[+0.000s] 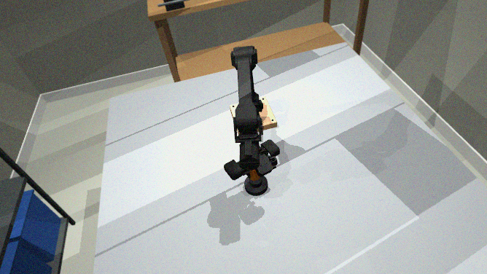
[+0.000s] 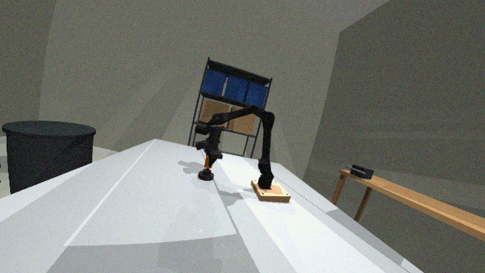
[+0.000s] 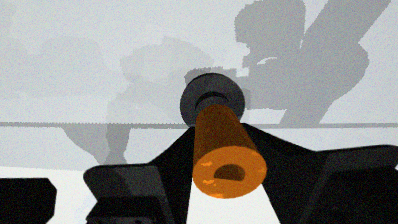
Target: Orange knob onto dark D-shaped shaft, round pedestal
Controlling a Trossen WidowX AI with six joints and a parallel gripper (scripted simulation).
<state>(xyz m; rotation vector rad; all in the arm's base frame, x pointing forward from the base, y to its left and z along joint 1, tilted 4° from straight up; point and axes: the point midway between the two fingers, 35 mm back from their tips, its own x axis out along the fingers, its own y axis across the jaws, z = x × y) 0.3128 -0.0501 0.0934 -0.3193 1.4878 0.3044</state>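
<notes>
Right now the orange knob is 2 cm above my gripper tip. Also, from my gripper tip: dark round pedestal (4 cm below).
</notes>
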